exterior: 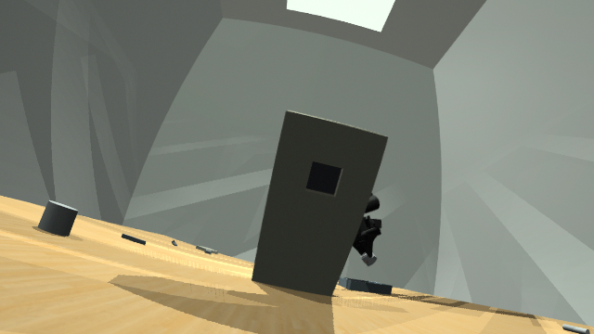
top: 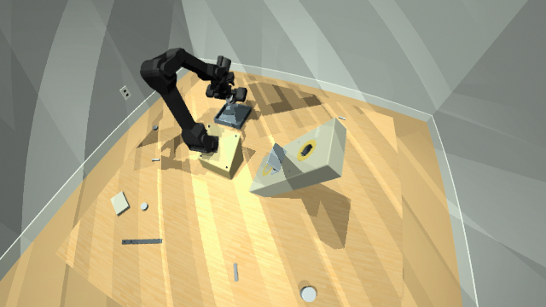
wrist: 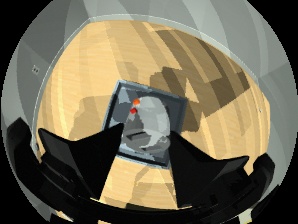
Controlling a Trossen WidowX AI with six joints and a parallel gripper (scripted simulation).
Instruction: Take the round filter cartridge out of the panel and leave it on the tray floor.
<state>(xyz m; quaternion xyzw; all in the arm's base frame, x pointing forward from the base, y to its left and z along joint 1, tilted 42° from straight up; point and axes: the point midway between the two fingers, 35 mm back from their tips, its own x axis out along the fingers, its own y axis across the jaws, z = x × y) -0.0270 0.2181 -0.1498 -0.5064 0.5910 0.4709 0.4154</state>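
Now: gripper tip right at the round filter cartridge. The rest, counted from my gripper tip: cream service panel (36 cm ahead, 30 cm to the right, 4 cm above); then grey-blue tray (1 cm to the left, 11 cm below); then short bar (27 cm ahead, 68 cm to the right, 12 cm below).
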